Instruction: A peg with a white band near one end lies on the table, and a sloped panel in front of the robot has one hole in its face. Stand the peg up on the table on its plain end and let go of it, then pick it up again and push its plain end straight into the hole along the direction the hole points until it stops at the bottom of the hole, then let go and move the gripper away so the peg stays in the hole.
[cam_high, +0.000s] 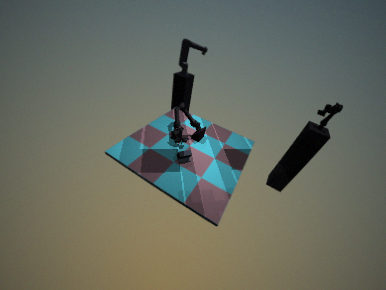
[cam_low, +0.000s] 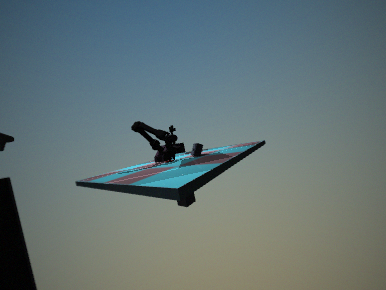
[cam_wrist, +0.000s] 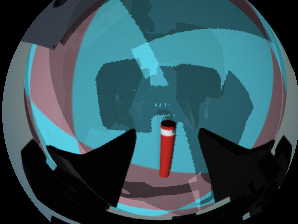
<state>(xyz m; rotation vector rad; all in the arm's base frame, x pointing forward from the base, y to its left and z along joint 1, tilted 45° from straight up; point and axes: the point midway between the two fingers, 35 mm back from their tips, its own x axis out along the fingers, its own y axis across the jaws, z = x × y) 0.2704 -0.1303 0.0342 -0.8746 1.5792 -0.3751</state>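
My gripper tip is now 1 cm past the red peg. Also, from my gripper tip: sloped panel (15 cm ahead, 18 cm to the left, 5 cm above).
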